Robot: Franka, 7 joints.
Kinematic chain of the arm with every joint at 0, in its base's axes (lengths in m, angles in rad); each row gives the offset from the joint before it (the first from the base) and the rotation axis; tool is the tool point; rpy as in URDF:
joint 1: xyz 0 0 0.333 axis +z
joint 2: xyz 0 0 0 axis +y
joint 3: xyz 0 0 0.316 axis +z
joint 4: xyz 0.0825 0 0 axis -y
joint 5: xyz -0.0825 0 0.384 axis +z
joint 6: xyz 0 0 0 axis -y
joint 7: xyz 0.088 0 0 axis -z
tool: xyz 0 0 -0.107 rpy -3.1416 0 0
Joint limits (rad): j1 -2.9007..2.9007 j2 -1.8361..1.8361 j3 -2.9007..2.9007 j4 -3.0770..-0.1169 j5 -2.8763..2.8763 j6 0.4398..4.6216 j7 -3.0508..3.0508
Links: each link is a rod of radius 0.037 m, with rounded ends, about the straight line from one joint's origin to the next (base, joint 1, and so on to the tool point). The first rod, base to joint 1, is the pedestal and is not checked.
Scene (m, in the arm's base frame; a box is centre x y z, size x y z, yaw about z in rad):
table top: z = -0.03
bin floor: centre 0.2 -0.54 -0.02 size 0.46 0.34 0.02 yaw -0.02
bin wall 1: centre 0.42 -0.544 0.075 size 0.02 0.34 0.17 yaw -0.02
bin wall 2: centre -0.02 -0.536 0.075 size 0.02 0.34 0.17 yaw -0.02
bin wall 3: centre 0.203 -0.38 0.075 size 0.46 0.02 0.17 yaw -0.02
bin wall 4: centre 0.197 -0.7 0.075 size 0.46 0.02 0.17 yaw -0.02
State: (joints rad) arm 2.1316 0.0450 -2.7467 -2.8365 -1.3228 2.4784 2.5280
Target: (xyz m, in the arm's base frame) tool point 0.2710 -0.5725 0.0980
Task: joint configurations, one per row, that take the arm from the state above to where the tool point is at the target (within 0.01 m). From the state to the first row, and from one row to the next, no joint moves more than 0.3 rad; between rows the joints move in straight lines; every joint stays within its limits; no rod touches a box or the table.
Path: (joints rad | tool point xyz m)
1: 2.0389 -0.0668 -2.7788 -2.6114 -1.3215 2.4718 2.5280 | 0.3075 -0.2740 0.2144
2: 1.9463 -0.1786 -2.8108 -2.3864 -1.3203 2.4652 2.5280 | 0.3231 -0.3719 0.2414
3: 1.8536 -0.2904 -2.8429 -2.1613 -1.3190 2.4586 2.5280 | 0.3108 -0.4739 0.2689
4: 1.7609 -0.4023 -2.8750 -1.9362 -1.3178 2.4520 2.5280 | 0.2710 -0.5725 0.2962
5: 1.7695 -0.6099 -2.8878 -1.8582 -1.3178 2.4592 2.5280 | 0.2732 -0.5806 0.1992
6: 1.7780 -0.8175 -2.9007 -1.7801 -1.3179 2.4663 2.5280 | 0.2710 -0.5725 0.0980

